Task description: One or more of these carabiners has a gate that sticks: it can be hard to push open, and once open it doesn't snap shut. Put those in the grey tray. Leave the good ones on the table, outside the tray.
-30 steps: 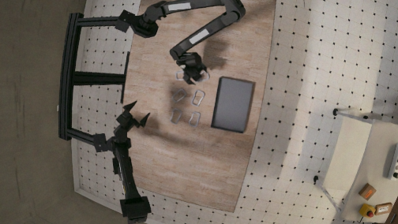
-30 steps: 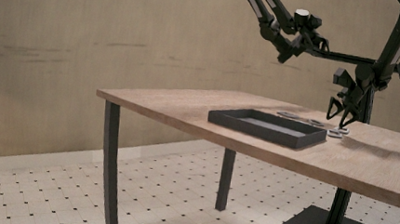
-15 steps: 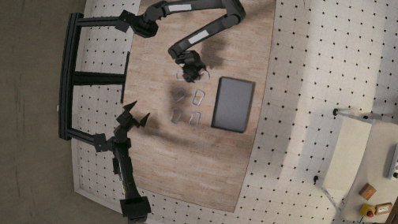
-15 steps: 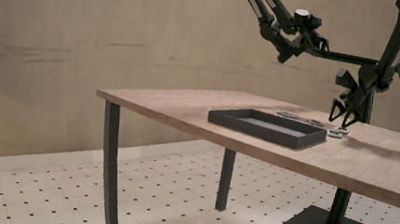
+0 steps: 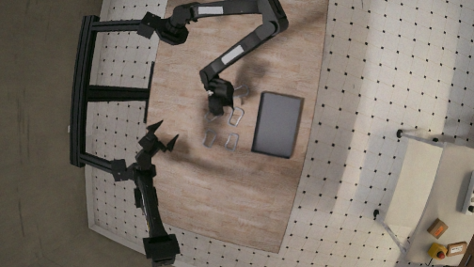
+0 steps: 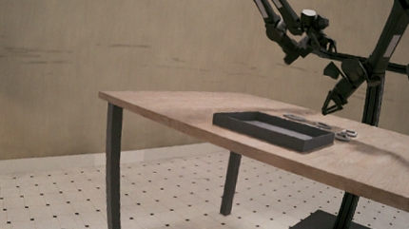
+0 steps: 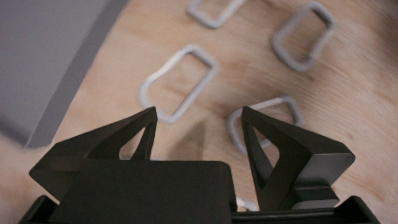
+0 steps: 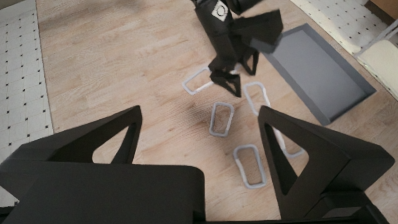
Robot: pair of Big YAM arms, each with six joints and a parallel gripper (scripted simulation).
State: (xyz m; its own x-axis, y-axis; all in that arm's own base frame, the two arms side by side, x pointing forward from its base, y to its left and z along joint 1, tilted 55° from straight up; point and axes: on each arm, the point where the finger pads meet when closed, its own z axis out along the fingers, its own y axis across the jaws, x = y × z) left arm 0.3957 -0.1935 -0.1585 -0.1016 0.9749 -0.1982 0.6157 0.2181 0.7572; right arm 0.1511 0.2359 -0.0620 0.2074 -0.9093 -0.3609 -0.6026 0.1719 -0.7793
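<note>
The grey tray is 250 mm ahead of my left hand and 60 mm below it.
</note>
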